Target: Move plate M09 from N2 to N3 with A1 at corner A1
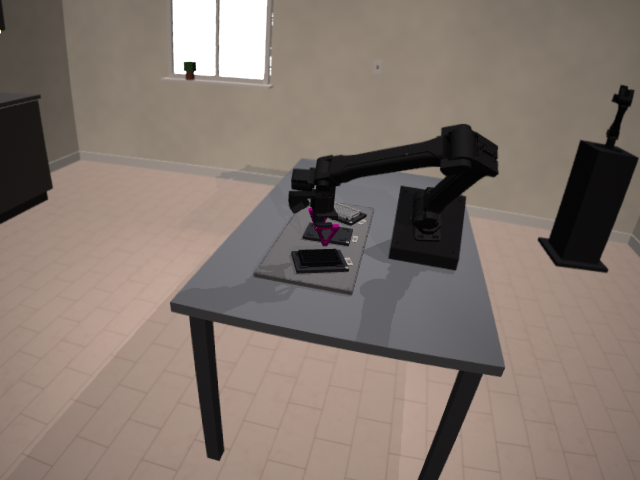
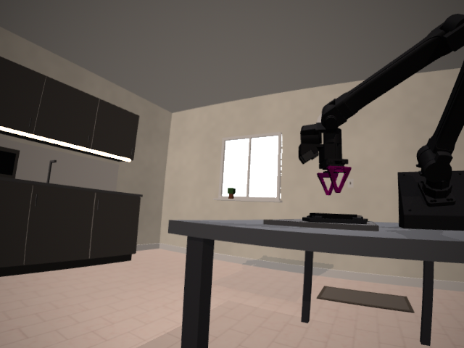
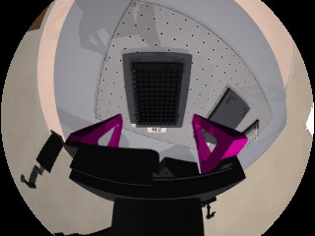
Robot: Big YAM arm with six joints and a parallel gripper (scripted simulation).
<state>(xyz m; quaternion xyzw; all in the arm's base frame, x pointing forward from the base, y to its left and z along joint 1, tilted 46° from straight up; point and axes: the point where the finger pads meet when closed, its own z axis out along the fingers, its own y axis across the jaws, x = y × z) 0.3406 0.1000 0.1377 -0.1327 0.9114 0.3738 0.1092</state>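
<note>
My gripper is now 80 mm above the black 96-well plate. From my hand the other things lie so: clear plate 40 mm behind, 390 mm to the right, 80 mm below; then dark nest 10 mm behind, 200 mm to the right, 90 mm below.
</note>
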